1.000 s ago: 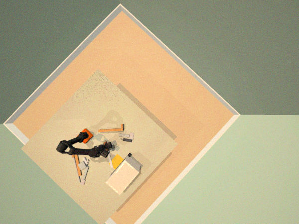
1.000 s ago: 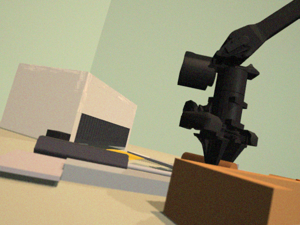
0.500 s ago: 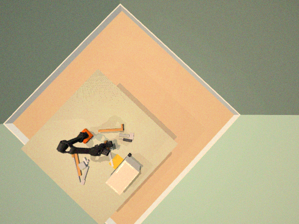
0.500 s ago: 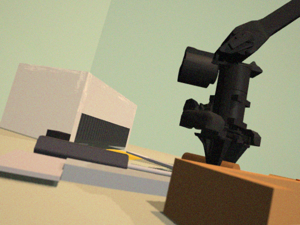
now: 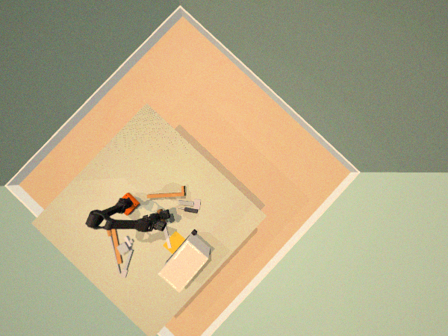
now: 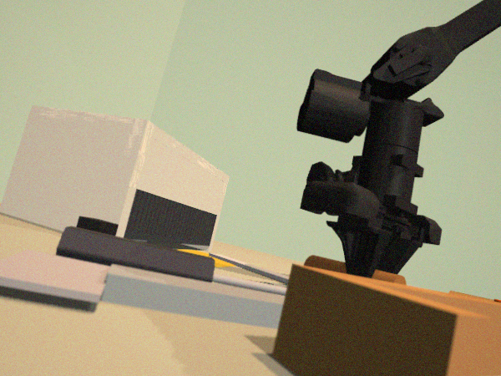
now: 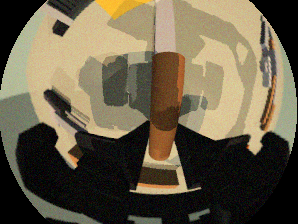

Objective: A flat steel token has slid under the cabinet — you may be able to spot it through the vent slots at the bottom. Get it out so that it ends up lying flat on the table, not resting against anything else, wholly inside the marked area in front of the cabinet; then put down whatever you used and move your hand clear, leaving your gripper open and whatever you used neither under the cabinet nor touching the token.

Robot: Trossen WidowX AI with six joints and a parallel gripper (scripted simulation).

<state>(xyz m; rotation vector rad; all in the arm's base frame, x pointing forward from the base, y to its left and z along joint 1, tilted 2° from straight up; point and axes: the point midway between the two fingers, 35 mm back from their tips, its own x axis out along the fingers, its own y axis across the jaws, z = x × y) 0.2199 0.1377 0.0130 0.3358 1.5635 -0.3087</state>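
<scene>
Right now the dark screwdriver is 17 cm to the left of my gripper tip and 9 cm ahead of it. Round my gripper tip: token 35 cm ahead, 2 cm to the right, 1 cm below; orange stick 41 cm to the right, 3 cm behind.
</scene>
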